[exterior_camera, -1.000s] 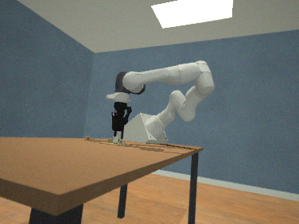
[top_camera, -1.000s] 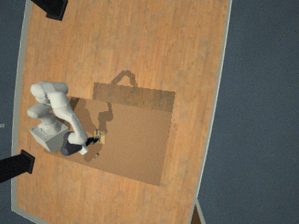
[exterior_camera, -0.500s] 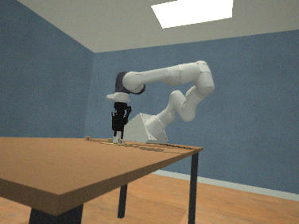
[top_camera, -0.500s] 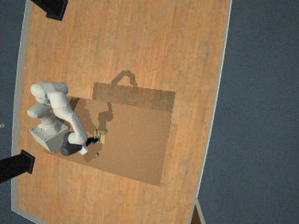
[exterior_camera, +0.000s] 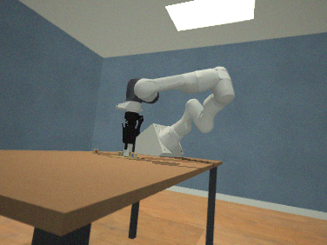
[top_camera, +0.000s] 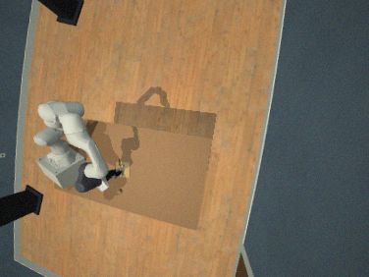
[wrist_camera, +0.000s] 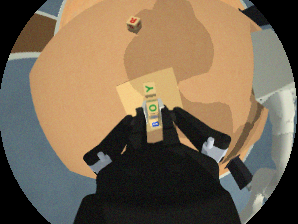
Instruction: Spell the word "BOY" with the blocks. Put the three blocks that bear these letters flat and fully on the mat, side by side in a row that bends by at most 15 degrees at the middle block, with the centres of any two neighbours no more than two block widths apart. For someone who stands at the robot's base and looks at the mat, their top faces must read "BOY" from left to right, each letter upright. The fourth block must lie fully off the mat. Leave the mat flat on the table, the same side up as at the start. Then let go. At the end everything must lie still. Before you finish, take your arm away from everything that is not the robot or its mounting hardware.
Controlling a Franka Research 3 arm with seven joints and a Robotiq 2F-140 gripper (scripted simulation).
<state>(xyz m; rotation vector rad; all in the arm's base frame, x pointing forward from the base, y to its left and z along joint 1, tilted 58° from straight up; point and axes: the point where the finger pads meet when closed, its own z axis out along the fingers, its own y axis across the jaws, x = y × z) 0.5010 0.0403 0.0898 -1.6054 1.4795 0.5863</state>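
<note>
My hand is 4 cm above the mat.
</note>
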